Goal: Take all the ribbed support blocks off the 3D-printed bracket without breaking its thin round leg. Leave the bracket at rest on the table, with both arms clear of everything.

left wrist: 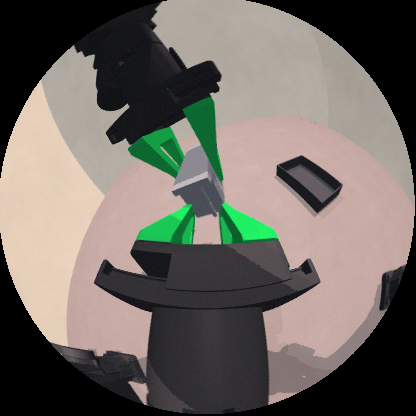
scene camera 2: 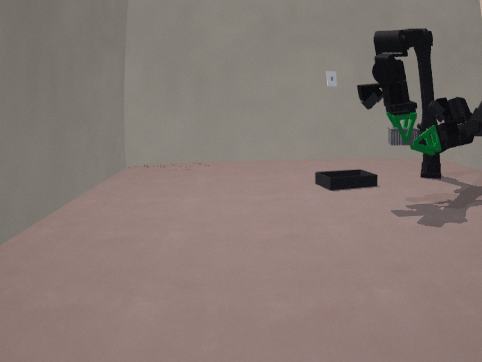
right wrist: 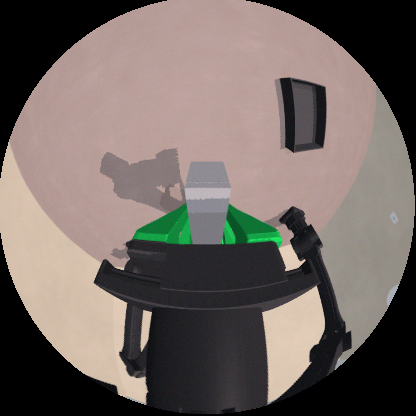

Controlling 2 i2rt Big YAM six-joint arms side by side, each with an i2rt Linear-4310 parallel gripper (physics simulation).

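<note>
The grey bracket (left wrist: 194,162) (right wrist: 208,172) is held in the air, with a paler lip across it. A darker grey ribbed support block (scene camera 2: 396,136) (left wrist: 204,198) shows on its side toward my left gripper. My right gripper (scene camera 2: 407,140) (left wrist: 207,182) (right wrist: 206,204) is shut on the bracket, one finger on each side. My left gripper (scene camera 2: 413,146) (left wrist: 206,204) has its fingertips against the two sides of the block's near end and is shut on it. The two grippers are very close together. The thin round leg cannot be made out.
A black open tray (scene camera 2: 346,184) (left wrist: 310,182) (right wrist: 304,115) stands on the pink table (scene camera 2: 200,260), lower than the grippers. Other dark arm parts (right wrist: 327,295) (left wrist: 392,290) show near the edges of the wrist views. Arm shadows fall on the table.
</note>
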